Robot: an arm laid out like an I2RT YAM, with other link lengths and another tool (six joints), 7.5 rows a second.
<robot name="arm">
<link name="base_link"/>
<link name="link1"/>
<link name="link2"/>
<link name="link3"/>
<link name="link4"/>
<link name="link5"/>
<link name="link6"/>
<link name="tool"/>
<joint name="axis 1" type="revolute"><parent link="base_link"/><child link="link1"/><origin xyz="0 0 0.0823" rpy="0 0 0"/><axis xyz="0 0 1"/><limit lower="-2.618" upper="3.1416"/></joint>
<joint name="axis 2" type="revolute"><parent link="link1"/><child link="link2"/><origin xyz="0.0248 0.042 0.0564" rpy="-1.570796 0 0"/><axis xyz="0 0 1"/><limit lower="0" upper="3.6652"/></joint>
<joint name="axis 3" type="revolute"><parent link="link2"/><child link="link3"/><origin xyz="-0.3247 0 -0.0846" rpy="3.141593 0 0"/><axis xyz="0 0 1"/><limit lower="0" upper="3.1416"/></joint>
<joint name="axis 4" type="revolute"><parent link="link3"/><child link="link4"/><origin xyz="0.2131 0.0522 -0.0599" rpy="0 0 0"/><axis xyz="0 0 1"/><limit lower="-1.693" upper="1.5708"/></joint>
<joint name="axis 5" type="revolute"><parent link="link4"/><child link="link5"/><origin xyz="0.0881 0.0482 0.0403" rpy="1.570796 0 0"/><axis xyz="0 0 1"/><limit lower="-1.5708" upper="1.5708"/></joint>
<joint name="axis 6" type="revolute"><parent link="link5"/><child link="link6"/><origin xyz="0.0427 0 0.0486" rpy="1.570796 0 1.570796"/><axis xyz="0 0 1"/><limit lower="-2.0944" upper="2.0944"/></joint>
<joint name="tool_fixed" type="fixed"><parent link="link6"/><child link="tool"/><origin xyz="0.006 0.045 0.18" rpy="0.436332 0 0.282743"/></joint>
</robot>
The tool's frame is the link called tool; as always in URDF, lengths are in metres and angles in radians.
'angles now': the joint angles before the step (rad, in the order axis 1, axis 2, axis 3, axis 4, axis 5, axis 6). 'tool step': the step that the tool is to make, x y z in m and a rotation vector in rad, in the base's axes. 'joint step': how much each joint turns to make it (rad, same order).
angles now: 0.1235, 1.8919, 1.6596, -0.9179, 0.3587, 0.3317
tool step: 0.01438, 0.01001, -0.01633, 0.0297, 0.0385, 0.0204
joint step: 0.0000, 0.0796, 0.0689, -0.0219, -0.0395, -0.0056
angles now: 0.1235, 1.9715, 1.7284, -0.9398, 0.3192, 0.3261
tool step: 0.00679, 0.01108, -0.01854, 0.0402, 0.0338, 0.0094
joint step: 0.0006, 0.0556, 0.0260, -0.0013, -0.0442, 0.0082
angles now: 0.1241, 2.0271, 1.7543, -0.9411, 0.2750, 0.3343
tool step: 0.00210, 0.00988, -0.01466, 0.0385, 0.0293, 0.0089
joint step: 0.0001, 0.0368, 0.0108, 0.0002, -0.0423, 0.0060
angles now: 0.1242, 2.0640, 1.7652, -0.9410, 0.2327, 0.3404
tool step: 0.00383, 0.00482, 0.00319, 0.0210, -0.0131, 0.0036
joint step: -0.0001, -0.0021, 0.0104, 0.0025, -0.0194, 0.0029
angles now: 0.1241, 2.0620, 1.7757, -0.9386, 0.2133, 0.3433
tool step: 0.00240, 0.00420, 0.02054, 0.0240, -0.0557, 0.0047
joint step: -0.0001, -0.0521, -0.0091, 0.0149, -0.0175, 0.0017
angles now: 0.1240, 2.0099, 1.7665, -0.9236, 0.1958, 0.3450
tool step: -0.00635, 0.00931, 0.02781, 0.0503, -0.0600, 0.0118
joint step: 0.0002, -0.0826, -0.0243, 0.0062, -0.0434, 0.0076
